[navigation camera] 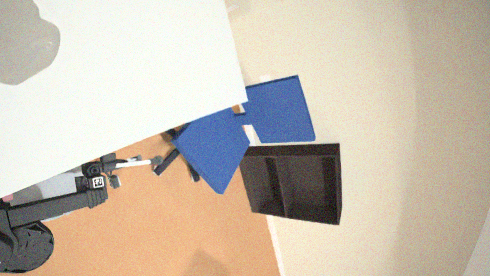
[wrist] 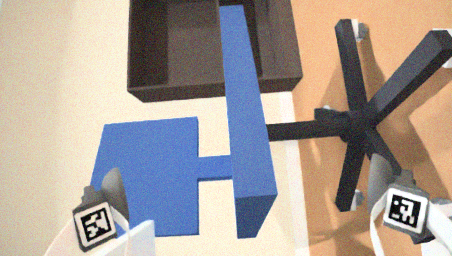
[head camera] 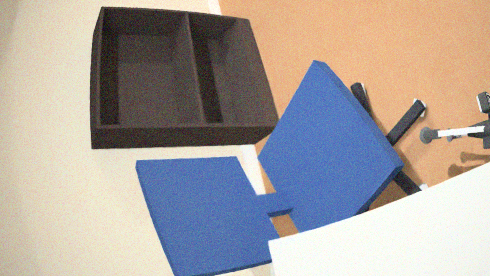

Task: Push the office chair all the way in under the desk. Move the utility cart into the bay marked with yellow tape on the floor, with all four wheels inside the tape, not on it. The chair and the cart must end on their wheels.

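Blue office chair [head camera: 328, 161], [navigation camera: 214, 145], [wrist: 158, 160]. White desk [navigation camera: 85, 85], [head camera: 436, 224]. Dark brown bookcase [wrist: 169, 57]. The gripper [navigation camera: 151, 158].
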